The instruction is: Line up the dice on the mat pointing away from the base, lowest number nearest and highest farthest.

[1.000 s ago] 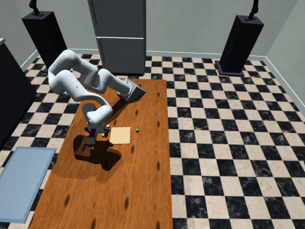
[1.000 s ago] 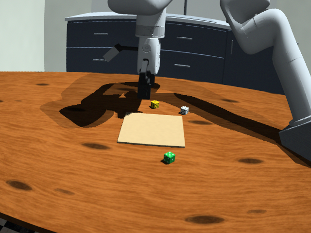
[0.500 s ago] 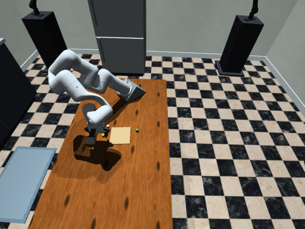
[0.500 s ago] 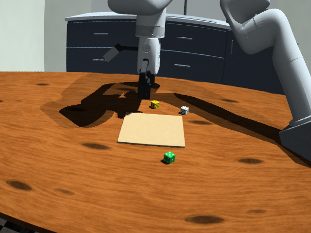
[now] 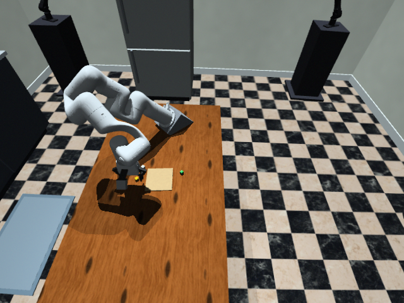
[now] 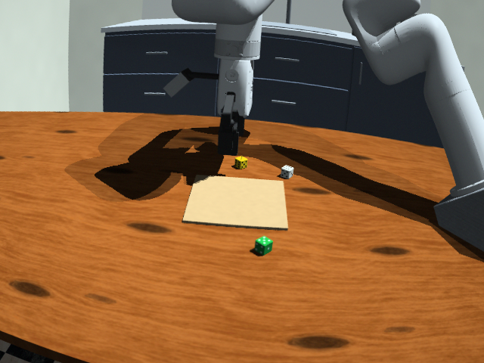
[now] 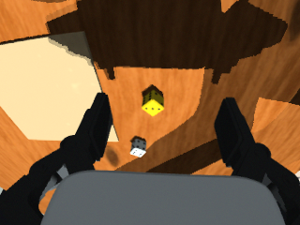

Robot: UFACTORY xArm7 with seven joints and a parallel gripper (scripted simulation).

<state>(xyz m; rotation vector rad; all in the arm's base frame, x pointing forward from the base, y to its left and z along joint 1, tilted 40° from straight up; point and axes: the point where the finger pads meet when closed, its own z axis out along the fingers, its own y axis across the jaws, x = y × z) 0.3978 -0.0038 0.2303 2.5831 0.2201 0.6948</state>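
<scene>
Right now the yellow die is 4 cm below my hand, 2 cm behind it and 1 cm to the left of it. From my hand the other things lie so: white die 10 cm behind, 4 cm below, 2 cm to the left; tan mat 13 cm to the left, 4 cm below, 3 cm behind; green die 24 cm to the left, 8 cm behind, 4 cm below.
</scene>
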